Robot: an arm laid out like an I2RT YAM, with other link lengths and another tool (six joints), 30 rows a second.
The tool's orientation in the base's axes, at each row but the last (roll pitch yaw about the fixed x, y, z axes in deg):
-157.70, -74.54, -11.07
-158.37, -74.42, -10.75
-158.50, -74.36, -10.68
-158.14, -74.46, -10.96
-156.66, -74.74, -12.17
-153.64, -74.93, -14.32
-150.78, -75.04, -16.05
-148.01, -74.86, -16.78
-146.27, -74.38, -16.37
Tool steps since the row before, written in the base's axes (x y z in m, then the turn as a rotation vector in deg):
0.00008, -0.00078, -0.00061, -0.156, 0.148, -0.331
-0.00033, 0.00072, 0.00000, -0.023, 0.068, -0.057
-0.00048, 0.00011, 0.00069, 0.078, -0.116, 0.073
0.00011, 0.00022, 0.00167, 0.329, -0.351, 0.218
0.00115, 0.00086, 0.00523, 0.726, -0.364, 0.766
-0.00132, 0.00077, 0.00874, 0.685, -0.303, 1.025
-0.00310, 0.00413, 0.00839, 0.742, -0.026, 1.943
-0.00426, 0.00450, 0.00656, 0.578, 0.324, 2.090
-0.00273, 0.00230, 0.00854, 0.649, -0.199, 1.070
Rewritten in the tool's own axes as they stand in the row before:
-0.00053, 0.00084, 0.00007, -0.367, -0.140, -0.036
-0.00012, -0.00076, -0.00017, -0.064, -0.065, 0.006
0.00053, -0.00026, -0.00061, 0.097, 0.120, 0.033
0.00163, -0.00036, -0.00027, 0.314, 0.380, 0.189
0.00529, -0.00118, 0.00000, 0.946, 0.407, 0.431
0.00806, -0.00201, -0.00312, 1.182, 0.310, 0.345
0.00704, -0.00572, -0.00385, 2.063, -0.062, 0.258
0.00493, -0.00627, -0.00422, 2.138, -0.459, 0.166
0.00734, -0.00422, -0.00373, 1.213, 0.210, 0.300

